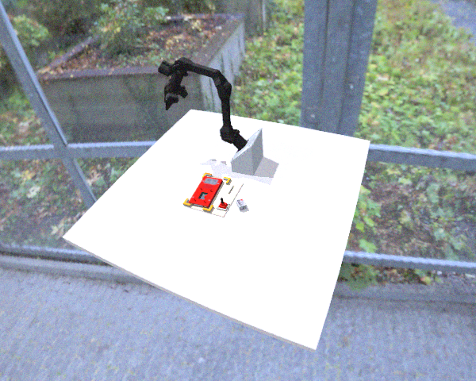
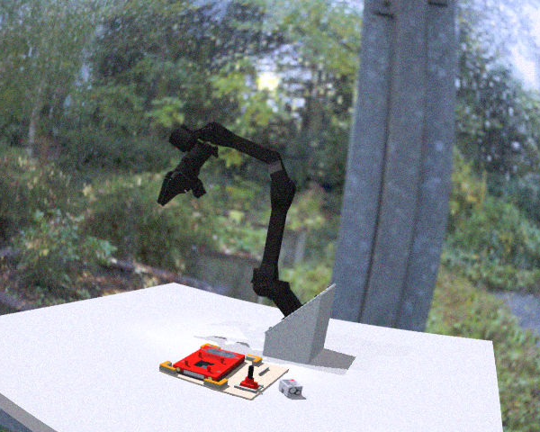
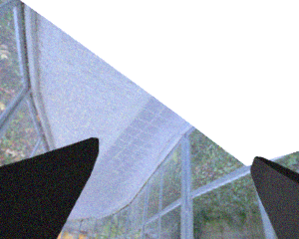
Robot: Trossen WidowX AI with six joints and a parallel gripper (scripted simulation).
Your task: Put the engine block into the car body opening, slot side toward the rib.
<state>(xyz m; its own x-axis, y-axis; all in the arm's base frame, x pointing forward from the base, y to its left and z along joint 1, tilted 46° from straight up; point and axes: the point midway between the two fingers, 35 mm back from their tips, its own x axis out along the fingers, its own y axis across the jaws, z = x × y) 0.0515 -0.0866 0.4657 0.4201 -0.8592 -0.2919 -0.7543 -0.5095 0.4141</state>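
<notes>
The small grey engine block lies 24 cm ahead of my gripper tip, 53 cm to the left of it and 33 cm below it.
</notes>
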